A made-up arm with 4 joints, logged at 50 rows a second.
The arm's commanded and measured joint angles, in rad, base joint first. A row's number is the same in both.
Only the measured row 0 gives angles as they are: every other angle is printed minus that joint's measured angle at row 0.
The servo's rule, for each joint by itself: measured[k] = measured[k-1] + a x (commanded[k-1-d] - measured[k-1]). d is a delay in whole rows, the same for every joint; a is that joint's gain. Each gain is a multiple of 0.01, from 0.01 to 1. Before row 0 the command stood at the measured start. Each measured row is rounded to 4 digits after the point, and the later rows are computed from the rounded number. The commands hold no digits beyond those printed.
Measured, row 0:
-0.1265 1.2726 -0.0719 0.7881
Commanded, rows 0 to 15:
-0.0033 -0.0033 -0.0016 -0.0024
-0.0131 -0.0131 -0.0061 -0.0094
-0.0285 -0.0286 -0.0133 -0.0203
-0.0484 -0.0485 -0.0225 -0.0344
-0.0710 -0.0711 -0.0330 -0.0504
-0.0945 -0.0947 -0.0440 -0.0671
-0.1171 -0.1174 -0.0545 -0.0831
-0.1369 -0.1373 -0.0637 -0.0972
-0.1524 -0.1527 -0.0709 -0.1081
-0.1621 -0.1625 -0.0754 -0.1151
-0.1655 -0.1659 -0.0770 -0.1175
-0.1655 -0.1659 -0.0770 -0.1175
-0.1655 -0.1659 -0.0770 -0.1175
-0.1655 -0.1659 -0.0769 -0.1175
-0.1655 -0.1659 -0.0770 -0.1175
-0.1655 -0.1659 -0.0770 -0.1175
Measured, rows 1 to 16:
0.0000 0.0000 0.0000 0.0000
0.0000 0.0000 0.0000 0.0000
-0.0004 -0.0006 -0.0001 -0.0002
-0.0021 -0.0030 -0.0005 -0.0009
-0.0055 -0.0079 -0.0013 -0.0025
-0.0111 -0.0156 -0.0026 -0.0051
-0.0189 -0.0261 -0.0044 -0.0087
-0.0287 -0.0391 -0.0068 -0.0134
-0.0402 -0.0540 -0.0097 -0.0190
-0.0528 -0.0698 -0.0129 -0.0253
-0.0657 -0.0856 -0.0164 -0.0319
-0.0782 -0.1002 -0.0199 -0.0386
-0.0895 -0.1127 -0.0233 -0.0449
-0.0994 -0.1228 -0.0265 -0.0507
-0.1080 -0.1310 -0.0295 -0.0560
-0.1155 -0.1376 -0.0323 -0.0609
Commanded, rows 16 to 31:
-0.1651 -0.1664 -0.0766 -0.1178
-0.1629 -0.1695 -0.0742 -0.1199
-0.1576 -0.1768 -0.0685 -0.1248
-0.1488 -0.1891 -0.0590 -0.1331
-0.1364 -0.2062 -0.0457 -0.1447
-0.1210 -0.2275 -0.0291 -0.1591
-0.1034 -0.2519 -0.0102 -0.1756
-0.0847 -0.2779 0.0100 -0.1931
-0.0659 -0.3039 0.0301 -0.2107
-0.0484 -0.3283 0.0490 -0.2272
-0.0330 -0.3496 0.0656 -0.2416
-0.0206 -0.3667 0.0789 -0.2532
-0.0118 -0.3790 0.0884 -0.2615
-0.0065 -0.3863 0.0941 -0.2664
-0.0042 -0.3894 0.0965 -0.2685
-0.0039 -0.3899 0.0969 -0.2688
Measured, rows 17 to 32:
-0.1220 -0.1430 -0.0350 -0.0654
-0.1277 -0.1474 -0.0375 -0.0696
-0.1326 -0.1510 -0.0398 -0.0735
-0.1365 -0.1545 -0.0419 -0.0772
-0.1392 -0.1587 -0.0435 -0.0810
-0.1404 -0.1645 -0.0444 -0.0852
-0.1399 -0.1724 -0.0445 -0.0900
-0.1374 -0.1829 -0.0436 -0.0955
-0.1330 -0.1960 -0.0416 -0.1019
-0.1267 -0.2116 -0.0385 -0.1092
-0.1188 -0.2291 -0.0344 -0.1173
-0.1096 -0.2479 -0.0294 -0.1261
-0.0996 -0.2672 -0.0237 -0.1353
-0.0893 -0.2861 -0.0175 -0.1447
-0.0792 -0.3038 -0.0111 -0.1540
-0.0697 -0.3195 -0.0048 -0.1630

